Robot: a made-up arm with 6 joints.
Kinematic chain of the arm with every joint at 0, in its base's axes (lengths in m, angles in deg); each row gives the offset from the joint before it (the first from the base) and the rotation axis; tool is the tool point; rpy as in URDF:
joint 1: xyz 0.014 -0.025 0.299 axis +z
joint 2: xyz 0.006 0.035 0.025 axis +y
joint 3: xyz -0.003 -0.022 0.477 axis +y
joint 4: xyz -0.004 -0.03 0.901 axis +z
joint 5: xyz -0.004 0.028 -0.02 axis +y
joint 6: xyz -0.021 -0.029 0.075 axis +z
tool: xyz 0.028 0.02 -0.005 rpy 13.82 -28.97 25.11
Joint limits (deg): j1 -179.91..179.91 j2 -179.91..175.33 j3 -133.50..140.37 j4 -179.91..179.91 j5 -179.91..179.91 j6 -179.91..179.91
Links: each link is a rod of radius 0.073 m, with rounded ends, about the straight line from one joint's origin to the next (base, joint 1, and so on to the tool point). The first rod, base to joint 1, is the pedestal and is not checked.
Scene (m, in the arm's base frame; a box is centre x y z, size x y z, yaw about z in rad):
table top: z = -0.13
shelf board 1: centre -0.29 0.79 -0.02 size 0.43 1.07 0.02 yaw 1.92
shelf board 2: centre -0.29 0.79 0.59 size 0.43 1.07 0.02 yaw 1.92
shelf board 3: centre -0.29 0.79 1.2 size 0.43 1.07 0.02 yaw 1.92
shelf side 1: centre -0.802 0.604 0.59 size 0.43 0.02 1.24 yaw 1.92
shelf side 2: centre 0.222 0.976 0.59 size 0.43 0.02 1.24 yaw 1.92
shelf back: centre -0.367 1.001 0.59 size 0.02 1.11 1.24 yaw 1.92
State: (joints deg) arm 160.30 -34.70 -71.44 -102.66 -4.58 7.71
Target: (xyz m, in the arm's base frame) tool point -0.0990 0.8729 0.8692
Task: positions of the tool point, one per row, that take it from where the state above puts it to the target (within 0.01 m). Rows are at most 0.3 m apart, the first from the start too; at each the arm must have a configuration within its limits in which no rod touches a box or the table.
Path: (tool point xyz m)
1: 1.1272 -0.5544 0.7238
2: 1.0352 -0.6610 0.9771
3: 0.8776 -0.7083 1.2078
4: 0.6798 -0.6839 1.3966
5: 0.4700 -0.5862 1.5280
6: 0.2764 -0.4251 1.5906
7: 0.1221 -0.2200 1.5787
8: 0.0221 0.0027 1.4921
9: -0.0189 0.2128 1.3368
10: -0.0072 0.3820 1.1239
11: 0.0413 0.4876 0.8693
12: 0.0095 0.6010 0.9045
13: -0.0367 0.7334 0.9066
14: -0.0990 0.8729 0.8691

